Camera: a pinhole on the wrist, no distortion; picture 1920 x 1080 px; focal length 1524.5 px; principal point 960.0 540.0 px. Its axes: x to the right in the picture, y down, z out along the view. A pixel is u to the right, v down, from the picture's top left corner.
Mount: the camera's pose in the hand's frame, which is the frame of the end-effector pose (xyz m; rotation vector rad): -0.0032 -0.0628 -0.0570 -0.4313 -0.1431 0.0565
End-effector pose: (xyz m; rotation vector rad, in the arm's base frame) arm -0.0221 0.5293 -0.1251 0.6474 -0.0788 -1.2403
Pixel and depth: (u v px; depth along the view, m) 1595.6 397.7 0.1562
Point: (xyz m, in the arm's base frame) -0.0527 0.4538 -0.0588
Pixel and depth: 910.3 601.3 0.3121
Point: -0.0637 0.5066 0.1079
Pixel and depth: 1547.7 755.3 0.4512
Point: 0.0431 0.3317 0.2256
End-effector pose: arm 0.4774 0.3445 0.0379 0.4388 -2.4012 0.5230
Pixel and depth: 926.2 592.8 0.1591
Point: 0.4544 0.3175 -0.0437
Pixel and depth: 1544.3 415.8 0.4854
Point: 0.1313 0.2303 -0.2240
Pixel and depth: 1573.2 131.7 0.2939
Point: 0.2949 0.2098 -0.0990
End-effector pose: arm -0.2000 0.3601 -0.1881 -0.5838 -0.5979 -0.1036
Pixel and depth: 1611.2 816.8 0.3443
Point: -0.2111 0.6240 -0.0467
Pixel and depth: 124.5 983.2 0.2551
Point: -0.3868 0.4959 -0.2543
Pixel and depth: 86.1 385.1 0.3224
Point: -0.4985 0.4857 -0.1808
